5 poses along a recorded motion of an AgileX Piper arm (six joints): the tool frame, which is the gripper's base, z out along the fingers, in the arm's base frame.
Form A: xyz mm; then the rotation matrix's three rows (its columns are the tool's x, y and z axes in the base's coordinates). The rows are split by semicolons.
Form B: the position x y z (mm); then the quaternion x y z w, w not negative. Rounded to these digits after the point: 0 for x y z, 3 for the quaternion.
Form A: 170, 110, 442; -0.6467, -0.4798, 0.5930; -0.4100, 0.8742, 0.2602; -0.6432, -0.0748, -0.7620
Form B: 170, 110, 442, -0.246, 0.906, 0.051, 0.341
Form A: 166, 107, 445; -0.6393, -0.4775, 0.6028; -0.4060, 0.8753, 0.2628; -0.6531, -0.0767, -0.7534
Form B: 166, 107, 445, -0.244, 0.904, 0.051, 0.347
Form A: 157, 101, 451; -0.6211, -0.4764, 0.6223; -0.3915, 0.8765, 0.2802; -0.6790, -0.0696, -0.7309
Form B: 157, 101, 451, -0.242, 0.898, 0.059, 0.362
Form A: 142, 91, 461; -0.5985, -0.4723, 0.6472; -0.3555, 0.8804, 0.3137; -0.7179, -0.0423, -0.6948
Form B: 142, 91, 461, -0.232, 0.891, 0.076, 0.383
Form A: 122, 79, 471; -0.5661, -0.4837, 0.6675; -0.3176, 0.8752, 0.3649; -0.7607, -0.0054, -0.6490
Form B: 122, 79, 471, -0.228, 0.879, 0.102, 0.406
